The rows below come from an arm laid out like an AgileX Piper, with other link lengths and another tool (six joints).
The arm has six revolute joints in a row. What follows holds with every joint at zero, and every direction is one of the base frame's. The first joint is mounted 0.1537 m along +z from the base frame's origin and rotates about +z. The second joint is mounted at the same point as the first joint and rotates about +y. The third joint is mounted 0.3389 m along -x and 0.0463 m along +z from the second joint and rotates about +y. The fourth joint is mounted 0.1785 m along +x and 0.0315 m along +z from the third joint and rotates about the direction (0.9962, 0, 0.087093). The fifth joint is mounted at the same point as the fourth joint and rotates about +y. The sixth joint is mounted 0.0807 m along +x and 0.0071 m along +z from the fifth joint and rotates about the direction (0.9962, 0, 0.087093). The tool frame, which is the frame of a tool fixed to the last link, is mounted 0.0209 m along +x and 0.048 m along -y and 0.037 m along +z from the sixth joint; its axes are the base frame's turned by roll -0.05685, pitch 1.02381 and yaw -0.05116 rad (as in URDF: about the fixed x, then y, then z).
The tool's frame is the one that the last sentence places.
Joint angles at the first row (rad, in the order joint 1, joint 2, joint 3, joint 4, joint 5, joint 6):
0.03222, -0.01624, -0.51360, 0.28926, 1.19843, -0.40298
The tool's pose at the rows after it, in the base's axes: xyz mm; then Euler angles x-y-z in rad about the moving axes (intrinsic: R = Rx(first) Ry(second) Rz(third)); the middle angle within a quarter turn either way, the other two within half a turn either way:
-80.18, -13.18, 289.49, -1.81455, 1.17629, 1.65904
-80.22, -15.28, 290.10, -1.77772, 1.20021, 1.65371
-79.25, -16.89, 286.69, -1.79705, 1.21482, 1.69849
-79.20, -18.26, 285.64, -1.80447, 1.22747, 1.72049
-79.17, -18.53, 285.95, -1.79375, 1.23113, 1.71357
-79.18, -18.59, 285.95, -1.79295, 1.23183, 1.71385
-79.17, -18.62, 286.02, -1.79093, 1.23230, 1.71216
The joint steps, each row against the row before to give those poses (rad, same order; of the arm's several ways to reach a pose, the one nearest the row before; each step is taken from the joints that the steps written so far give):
0.00001, -0.00012, 0.01993, -0.02995, -0.02401, 0.02136
-0.00002, -0.00003, 0.00002, -0.00100, -0.01742, 0.03628
0.00002, 0.00001, 0.01220, -0.00256, -0.00750, 0.02892
-0.00001, 0.00001, 0.00265, -0.00503, -0.00346, 0.02063
0.00000, -0.00001, 0.00002, 0.00000, -0.00432, 0.00421
-0.00001, 0.00001, -0.00003, 0.00000, -0.00036, 0.00123
0.00000, -0.00001, 0.00001, 0.00001, -0.00077, 0.00035

